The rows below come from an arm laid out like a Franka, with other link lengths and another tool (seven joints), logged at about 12 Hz.
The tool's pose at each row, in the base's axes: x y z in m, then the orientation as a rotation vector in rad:
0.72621 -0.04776 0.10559 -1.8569 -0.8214 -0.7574
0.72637 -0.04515 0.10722 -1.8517 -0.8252 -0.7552
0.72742 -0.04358 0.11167 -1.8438 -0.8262 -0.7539
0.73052 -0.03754 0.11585 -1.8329 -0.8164 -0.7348
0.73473 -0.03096 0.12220 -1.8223 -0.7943 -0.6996
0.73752 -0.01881 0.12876 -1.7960 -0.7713 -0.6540
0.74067 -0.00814 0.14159 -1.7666 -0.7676 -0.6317
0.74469 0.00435 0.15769 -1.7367 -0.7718 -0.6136
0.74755 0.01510 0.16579 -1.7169 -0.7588 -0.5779
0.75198 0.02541 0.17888 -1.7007 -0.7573 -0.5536
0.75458 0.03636 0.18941 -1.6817 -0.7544 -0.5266
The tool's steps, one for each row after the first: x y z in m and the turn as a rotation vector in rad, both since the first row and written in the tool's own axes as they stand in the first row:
0.00194 -0.00157 0.00181 0.0055 -0.0006 -0.0021
0.00637 -0.00350 0.00176 0.0128 0.0018 -0.0029
0.01276 -0.00517 0.00622 0.0302 0.0010 0.0117
0.02162 -0.00722 0.01054 0.0538 -0.0029 0.0425
0.03103 -0.01239 0.01966 0.0951 -0.0055 0.0775
0.04522 -0.01992 0.02516 0.1297 -0.0030 0.0879
0.06287 -0.02902 0.03125 0.1634 -0.0019 0.0905
0.07322 -0.03443 0.03853 0.1952 -0.0074 0.1146
0.08828 -0.04095 0.04380 0.2195 -0.0136 0.1254
0.10042 -0.04786 0.05032 0.2473 -0.0196 0.1382

